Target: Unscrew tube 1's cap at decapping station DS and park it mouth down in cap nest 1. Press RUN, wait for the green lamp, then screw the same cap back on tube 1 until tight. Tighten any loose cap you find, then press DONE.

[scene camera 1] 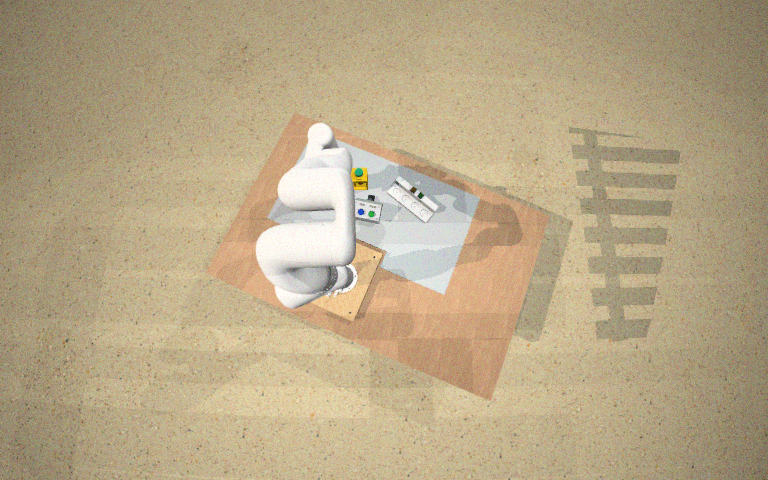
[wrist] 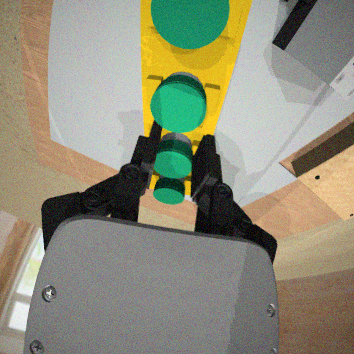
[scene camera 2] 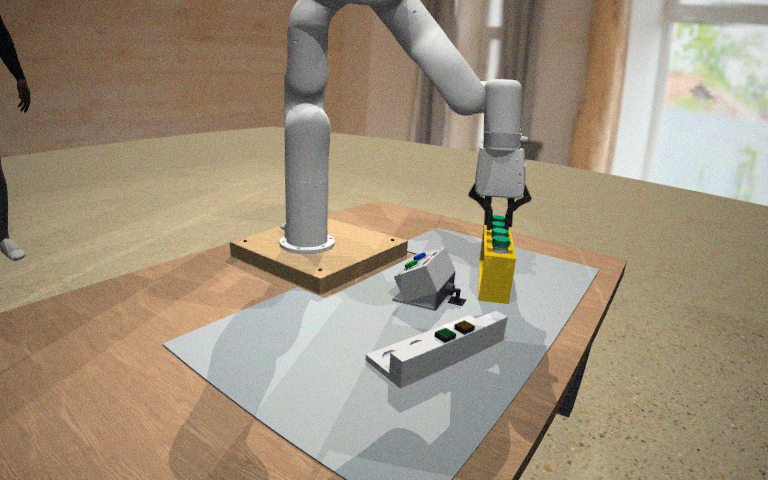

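Where they show: gripper, between the fingertips: (wrist: 178, 141) (scene camera 2: 497, 229); arm's base, origin of its link: (scene camera 2: 307, 244).
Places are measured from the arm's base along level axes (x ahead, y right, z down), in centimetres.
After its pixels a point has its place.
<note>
A yellow decapping station (scene camera 2: 496, 273) @[z -2.8, x 42.1, y -10.3 cm] (wrist: 154, 60) @[z -6.2, x 41.1, y -17.1 cm] (scene camera 1: 359, 181) @[z -6.0, x 38.2, y -11.8 cm] stands on the grey mat (scene camera 2: 280, 371) @[z 3.3, x 31.0, y 31.8 cm] and holds a row of several tubes with green caps. My gripper (wrist: 178, 141) @[z -8.0, x 36.6, y -20.4 cm] (scene camera 2: 499, 223) @[z -8.0, x 36.6, y -20.4 cm] points straight down over the far end of the row. Its black fingers are closed on the sides of one green cap (wrist: 173, 161) @[z -8.8, x 36.0, y -21.9 cm], the second from the row's far end. The last cap (wrist: 169, 191) @[z -8.8, x 33.8, y -26.0 cm] lies behind the fingers, and a larger-looking one (wrist: 178, 107) @[z -8.8, x 38.4, y -17.6 cm] lies just in front. In scene camera 1 the arm hides the gripper.
A grey control box (scene camera 2: 425, 273) @[z -3.6, x 33.4, y 1.0 cm] (scene camera 1: 368, 210) @[z -4.1, x 29.2, y -2.0 cm] with a blue and a green button stands left of the station. A long white block (scene camera 2: 446, 343) @[z -1.1, x 47.2, y 14.8 cm] (scene camera 1: 413, 198) @[z 2.2, x 45.1, y 11.3 cm] with a green and a brown square on top lies nearer the mat's front. The arm's wooden base plate (scene camera 2: 353, 258) @[z 0.0, x 13.4, y -1.4 cm] is at the back left.
</note>
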